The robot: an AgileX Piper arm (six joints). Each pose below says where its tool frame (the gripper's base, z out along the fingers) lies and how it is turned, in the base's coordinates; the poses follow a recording.
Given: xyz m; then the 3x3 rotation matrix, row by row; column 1 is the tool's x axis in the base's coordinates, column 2 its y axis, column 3 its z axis. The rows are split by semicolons.
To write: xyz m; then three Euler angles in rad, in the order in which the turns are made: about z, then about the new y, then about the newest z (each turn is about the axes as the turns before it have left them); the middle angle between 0 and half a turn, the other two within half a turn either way. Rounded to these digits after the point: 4 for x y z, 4 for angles.
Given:
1: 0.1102 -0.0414 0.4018; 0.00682 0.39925 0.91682; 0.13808 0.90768 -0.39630; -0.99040 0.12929 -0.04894
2: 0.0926 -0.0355 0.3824; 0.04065 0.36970 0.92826; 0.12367 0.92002 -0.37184; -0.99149 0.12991 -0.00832
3: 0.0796 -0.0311 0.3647; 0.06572 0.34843 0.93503; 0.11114 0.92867 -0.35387; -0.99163 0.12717 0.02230
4: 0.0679 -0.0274 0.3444; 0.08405 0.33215 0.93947; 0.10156 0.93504 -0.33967; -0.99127 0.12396 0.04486
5: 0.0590 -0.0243 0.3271; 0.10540 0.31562 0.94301; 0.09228 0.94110 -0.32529; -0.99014 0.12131 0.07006
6: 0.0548 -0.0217 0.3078; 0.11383 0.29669 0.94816; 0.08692 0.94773 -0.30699; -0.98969 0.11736 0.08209
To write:
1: 0.1102 -0.0414 0.4018 -0.4080 1.6198 0.1298
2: 0.0926 -0.0355 0.3824 -0.3810 1.5791 0.1303
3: 0.0796 -0.0311 0.3647 -0.3618 1.5485 0.1275
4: 0.0679 -0.0274 0.3444 -0.3469 1.5259 0.1244
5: 0.0590 -0.0243 0.3271 -0.3322 1.5007 0.1219
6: 0.0548 -0.0217 0.3078 -0.3131 1.4886 0.1180
